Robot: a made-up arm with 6 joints.
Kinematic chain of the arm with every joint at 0, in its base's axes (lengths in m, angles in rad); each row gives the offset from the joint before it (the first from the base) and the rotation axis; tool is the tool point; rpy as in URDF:
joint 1: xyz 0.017 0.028 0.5 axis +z
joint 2: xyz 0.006 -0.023 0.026 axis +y
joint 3: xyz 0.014 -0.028 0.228 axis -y
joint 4: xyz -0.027 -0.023 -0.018 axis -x
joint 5: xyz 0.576 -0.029 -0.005 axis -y
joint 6: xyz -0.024 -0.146 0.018 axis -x
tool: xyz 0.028 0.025 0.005 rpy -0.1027 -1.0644 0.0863
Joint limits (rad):
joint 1: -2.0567..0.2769
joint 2: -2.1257..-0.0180
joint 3: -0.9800..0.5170
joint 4: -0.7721..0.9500
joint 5: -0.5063..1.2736
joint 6: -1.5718..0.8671
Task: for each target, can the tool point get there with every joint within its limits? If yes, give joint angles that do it. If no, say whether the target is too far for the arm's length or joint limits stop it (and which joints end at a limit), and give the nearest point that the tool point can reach.
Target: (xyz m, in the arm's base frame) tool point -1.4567 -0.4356 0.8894
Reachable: no: too far | nearest point -0.7117 -0.2012 0.7064 | short by 0.802 m
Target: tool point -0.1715 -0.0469 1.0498
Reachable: yes | joints -1.2983 -1.3809 -0.4431 0.5605 1.0171 -0.8894
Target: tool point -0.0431 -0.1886 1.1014
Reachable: yes | joints 0.0782 -1.4133 -0.1807 0.3491 0.6655 0.2950
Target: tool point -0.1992 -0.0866 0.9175
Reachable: yes | joints -1.1632 -1.9273 -0.7920 -0.1043 1.0846 -1.1328
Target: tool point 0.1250 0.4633 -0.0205
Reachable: no: joint limits stop it (at a limit: joint 1, joint 2, joint 3, joint 4, joint 5, joint 6) | nearest point 0.2840 -0.0848 0.2259 | short by 0.622 m
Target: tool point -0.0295 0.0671 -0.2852
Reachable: no: joint limits stop it (at a limit: joint 1, joint 2, joint 3, joint 4, joint 5, joint 6) | nearest point -0.2491 -0.0871 0.2259 | short by 0.577 m
